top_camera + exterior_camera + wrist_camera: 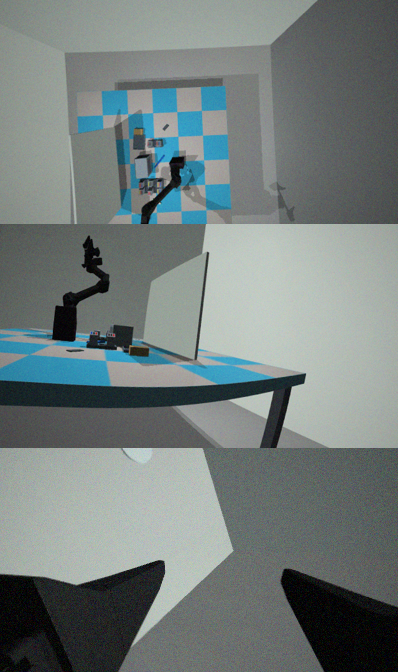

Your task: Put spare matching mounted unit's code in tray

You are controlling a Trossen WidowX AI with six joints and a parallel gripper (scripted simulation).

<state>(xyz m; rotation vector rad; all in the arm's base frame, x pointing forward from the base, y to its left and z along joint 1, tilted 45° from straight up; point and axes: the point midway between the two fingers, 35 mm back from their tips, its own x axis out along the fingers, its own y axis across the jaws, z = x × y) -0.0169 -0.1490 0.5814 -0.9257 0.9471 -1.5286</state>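
The grey rack is 650 mm below my gripper tip, 460 mm to the right of it and 180 mm ahead of it. The rest, counted from my gripper tip: flat grey tray 660 mm below, 490 mm to the right, 320 mm ahead; then tall white panel 530 mm ahead, 440 mm below, 290 mm to the right.
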